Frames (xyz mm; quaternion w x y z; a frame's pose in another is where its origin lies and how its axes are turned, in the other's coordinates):
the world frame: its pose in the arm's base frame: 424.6 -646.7 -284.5 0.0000 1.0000 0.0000 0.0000
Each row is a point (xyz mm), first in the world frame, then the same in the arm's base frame.
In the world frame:
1: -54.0 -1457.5 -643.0
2: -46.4 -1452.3 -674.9
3: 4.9 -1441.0 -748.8
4: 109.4 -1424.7 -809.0
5: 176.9 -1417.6 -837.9
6: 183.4 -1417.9 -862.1
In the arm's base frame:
1: 370.6 810.8 358.5
2: 378.2 805.6 390.4
3: 429.5 794.3 464.3
4: 534.0 778.0 524.5
5: 601.5 770.9 553.4
6: 608.0 771.2 577.6

